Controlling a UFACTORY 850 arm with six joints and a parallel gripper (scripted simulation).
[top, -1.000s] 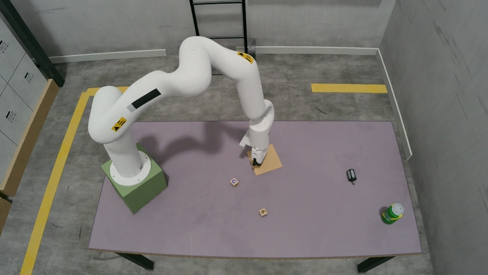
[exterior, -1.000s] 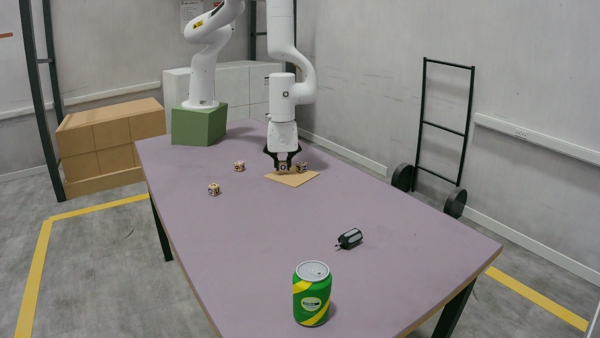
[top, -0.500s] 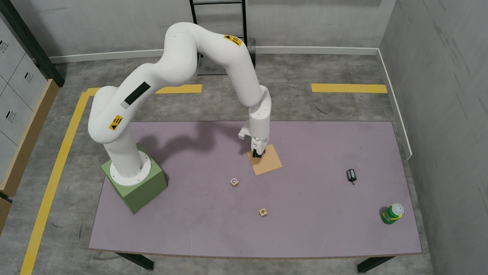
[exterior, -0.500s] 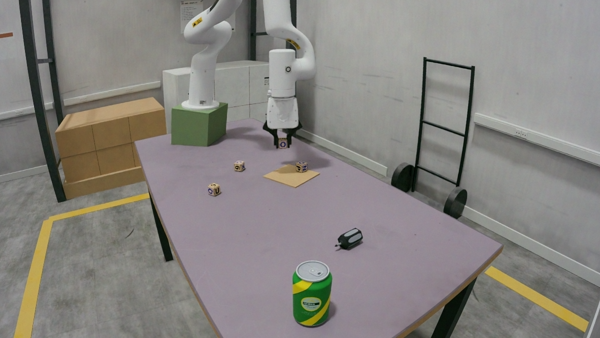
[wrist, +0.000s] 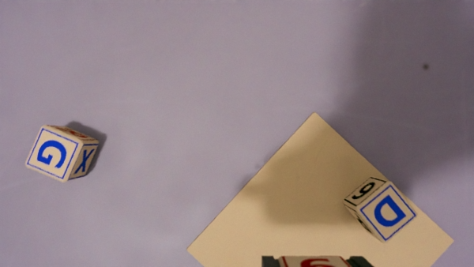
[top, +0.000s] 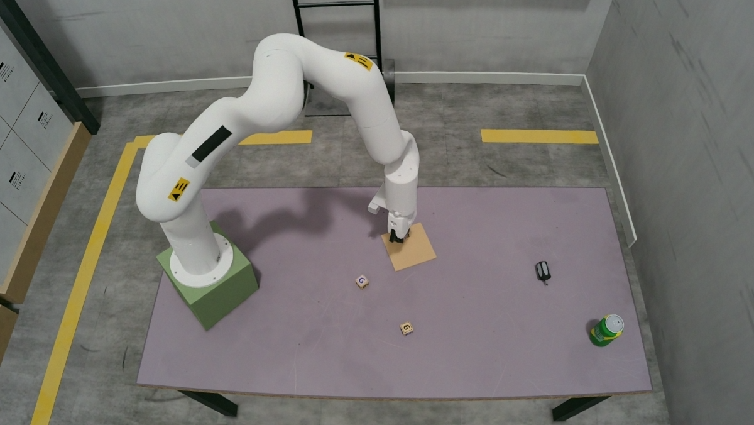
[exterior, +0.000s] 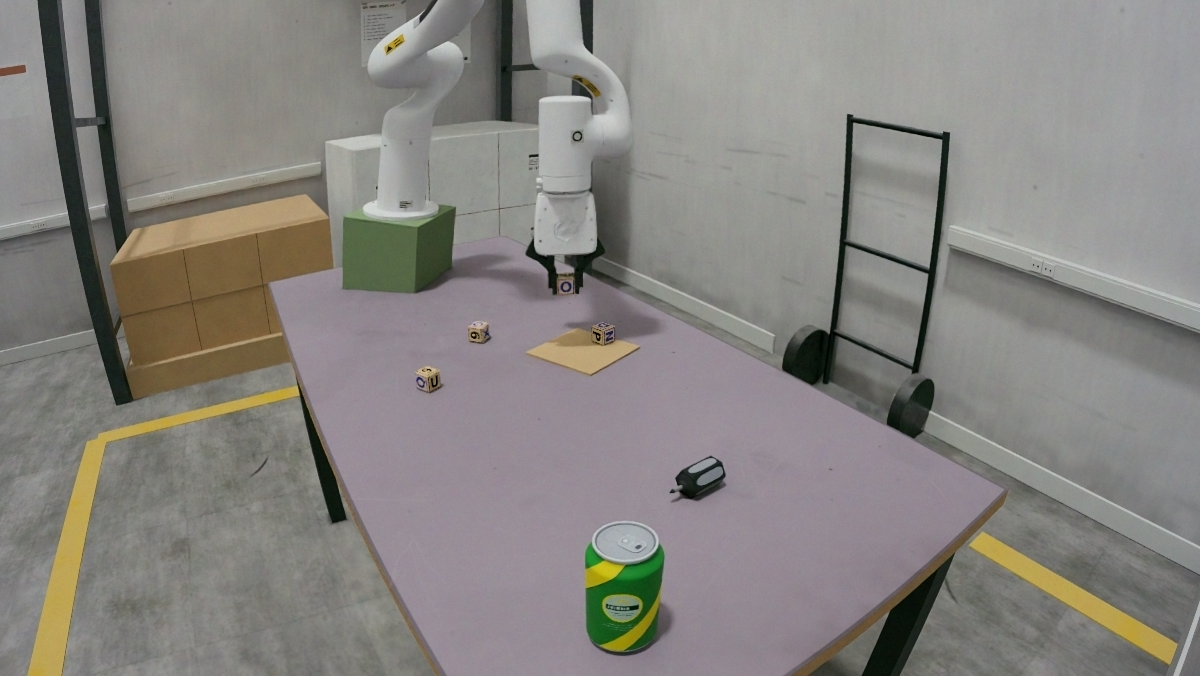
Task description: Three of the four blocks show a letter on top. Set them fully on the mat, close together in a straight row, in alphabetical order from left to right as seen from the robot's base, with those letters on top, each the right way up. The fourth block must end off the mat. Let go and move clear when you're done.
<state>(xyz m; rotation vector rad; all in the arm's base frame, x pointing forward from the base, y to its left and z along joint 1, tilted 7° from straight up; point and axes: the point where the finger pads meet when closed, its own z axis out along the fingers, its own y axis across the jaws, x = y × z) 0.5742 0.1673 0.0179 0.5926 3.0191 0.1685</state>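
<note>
Right now the tan mat is 20 mm ahead of my hand, 20 mm to the left of it and 120 mm below it. Round my hand: small black tool 460 mm ahead, 50 mm to the right, 110 mm below; green can 620 mm ahead, 240 mm to the right, 60 mm below.
</note>
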